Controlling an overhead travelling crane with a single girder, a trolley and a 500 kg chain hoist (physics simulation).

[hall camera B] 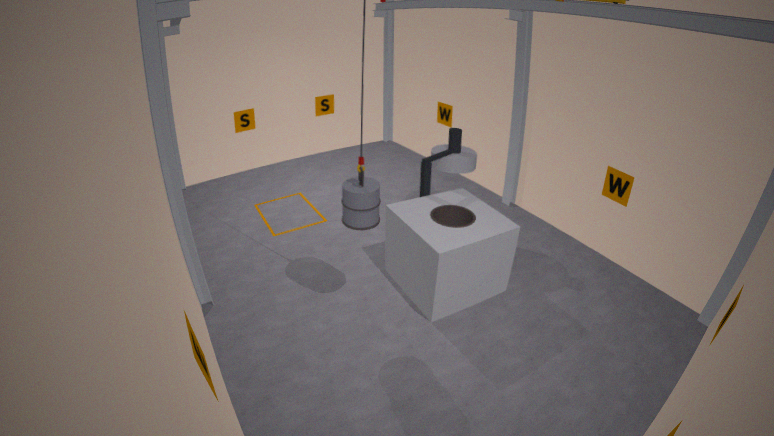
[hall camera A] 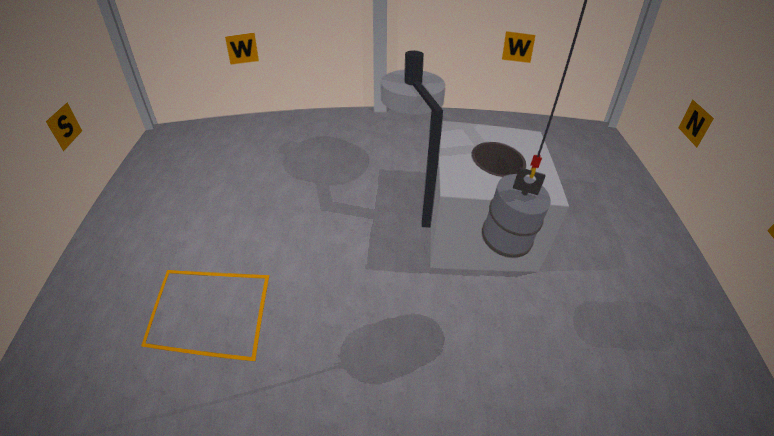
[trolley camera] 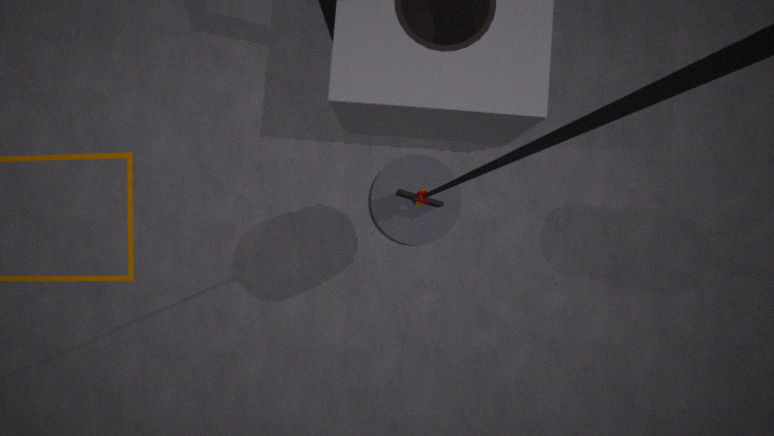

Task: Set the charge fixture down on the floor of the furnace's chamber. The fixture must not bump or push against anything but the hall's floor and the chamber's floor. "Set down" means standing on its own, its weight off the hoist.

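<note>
The charge fixture (hall camera A: 515, 216) (hall camera B: 360, 194) (trolley camera: 417, 230) is a grey drum with dark bands and a dark lifting plate on top. It hangs upright in the air, its shadow apart from it. My hook (hall camera A: 532, 172) (hall camera B: 361, 168) (trolley camera: 420, 198), yellow under a red block, is engaged in the plate's eye. The furnace (hall camera A: 457, 232) (hall camera B: 408, 243) (trolley camera: 433, 81) is a white block with a round, dark chamber opening (hall camera A: 495, 158) (hall camera B: 452, 216) (trolley camera: 446, 21) in its top. In the trolley view the fixture is below the furnace's lower edge, beside the block and apart from it. The chamber's floor cannot be made out.
A grey round lid (hall camera A: 392, 97) (hall camera B: 466, 162) hangs on a black arm (hall camera A: 433, 162) (hall camera B: 425, 178) (trolley camera: 327, 16) beside the furnace, the arm standing close to the block. An orange outlined square (hall camera A: 260, 319) (hall camera B: 264, 220) (trolley camera: 130, 216) is on the floor. Walls and grey columns (hall camera A: 380, 54) (hall camera B: 519, 108) surround the hall.
</note>
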